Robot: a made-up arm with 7 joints. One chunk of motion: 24 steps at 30 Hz.
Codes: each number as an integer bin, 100 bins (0 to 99) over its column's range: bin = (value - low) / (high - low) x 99, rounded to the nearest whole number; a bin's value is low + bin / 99 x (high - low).
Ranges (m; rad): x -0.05..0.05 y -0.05..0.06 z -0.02..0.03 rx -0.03..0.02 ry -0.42..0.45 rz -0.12..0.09
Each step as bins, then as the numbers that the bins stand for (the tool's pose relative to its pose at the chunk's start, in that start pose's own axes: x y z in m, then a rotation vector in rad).
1 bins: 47 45 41 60 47 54
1 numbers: -0.0025 0.0000 0.0007 0.0003 -0.0070 -0.0055
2 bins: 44 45 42 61 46 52
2 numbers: -0.0056 0.0000 0.0012 0.0008 -0.0158 -0.0097
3 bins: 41 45 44 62 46 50
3 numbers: -0.0086 0.0000 0.0022 0.0013 -0.0158 -0.0139
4 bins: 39 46 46 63 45 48
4 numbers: -0.0106 0.0011 0.0032 0.0018 -0.0245 -0.0182
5 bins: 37 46 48 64 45 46
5 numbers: -0.0126 0.0011 0.0042 0.0023 -0.0245 -0.0224
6 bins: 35 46 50 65 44 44
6 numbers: -0.0146 0.0011 0.0053 0.0028 -0.0333 -0.0267
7 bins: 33 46 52 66 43 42
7 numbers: -0.0167 0.0011 0.0063 0.0033 -0.0421 -0.0309
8 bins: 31 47 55 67 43 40
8 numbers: -0.0187 0.0022 0.0078 0.0038 -0.0421 -0.0352
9 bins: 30 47 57 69 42 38
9 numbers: -0.0197 0.0022 0.0088 0.0048 -0.0509 -0.0394
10 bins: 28 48 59 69 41 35
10 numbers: -0.0217 0.0033 0.0098 0.0048 -0.0597 -0.0458
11 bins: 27 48 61 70 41 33
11 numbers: -0.0227 0.0033 0.0108 0.0054 -0.0597 -0.0500
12 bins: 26 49 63 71 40 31
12 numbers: -0.0237 0.0044 0.0118 0.0059 -0.0685 -0.0542
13 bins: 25 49 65 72 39 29
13 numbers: -0.0247 0.0044 0.0128 0.0064 -0.0773 -0.0585
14 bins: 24 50 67 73 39 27
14 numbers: -0.0258 0.0056 0.0138 0.0069 -0.0773 -0.0627
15 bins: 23 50 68 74 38 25
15 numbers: -0.0268 0.0056 0.0143 0.0074 -0.0861 -0.0670
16 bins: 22 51 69 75 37 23
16 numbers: -0.0278 0.0067 0.0148 0.0079 -0.0948 -0.0712
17 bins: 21 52 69 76 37 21
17 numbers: -0.0288 0.0078 0.0148 0.0084 -0.0948 -0.0755
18 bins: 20 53 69 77 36 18
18 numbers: -0.0298 0.0089 0.0148 0.0089 -0.1036 -0.0818
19 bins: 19 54 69 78 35 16
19 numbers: -0.0308 0.0100 0.0148 0.0094 -0.1124 -0.0861
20 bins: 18 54 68 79 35 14
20 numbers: -0.0318 0.0100 0.0143 0.0099 -0.1124 -0.0903
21 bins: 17 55 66 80 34 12
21 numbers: -0.0328 0.0111 0.0133 0.0104 -0.1212 -0.0945
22 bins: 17 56 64 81 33 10
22 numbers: -0.0328 0.0122 0.0123 0.0109 -0.1300 -0.0988
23 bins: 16 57 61 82 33 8
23 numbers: -0.0338 0.0133 0.0108 0.0114 -0.1300 -0.1030
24 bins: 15 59 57 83 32 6
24 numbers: -0.0348 0.0156 0.0088 0.0119 -0.1388 -0.1073
